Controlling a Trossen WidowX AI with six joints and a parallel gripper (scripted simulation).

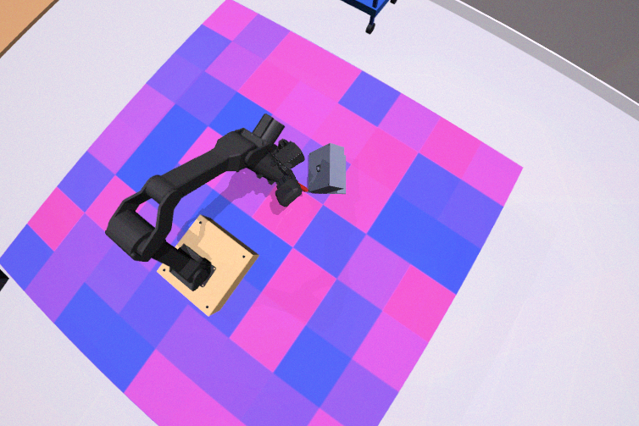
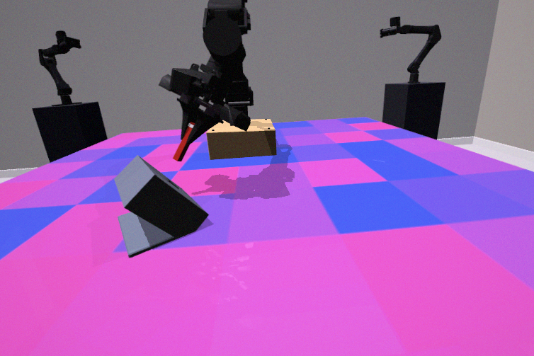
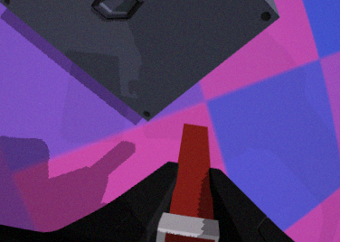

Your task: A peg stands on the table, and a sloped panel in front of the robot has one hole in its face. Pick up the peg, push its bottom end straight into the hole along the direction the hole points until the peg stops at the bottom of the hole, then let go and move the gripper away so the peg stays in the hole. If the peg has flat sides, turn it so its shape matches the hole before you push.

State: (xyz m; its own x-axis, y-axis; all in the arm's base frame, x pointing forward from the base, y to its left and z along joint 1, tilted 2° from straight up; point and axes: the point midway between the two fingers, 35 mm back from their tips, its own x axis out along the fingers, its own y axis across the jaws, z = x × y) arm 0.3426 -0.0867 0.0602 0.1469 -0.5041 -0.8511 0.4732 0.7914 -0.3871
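The sloped panel lies 100 mm ahead of my gripper tip, 70 mm below it and 30 mm to the right of it. From my gripper tip the other things lie so: red peg (10 mm to the left, 10 mm above).
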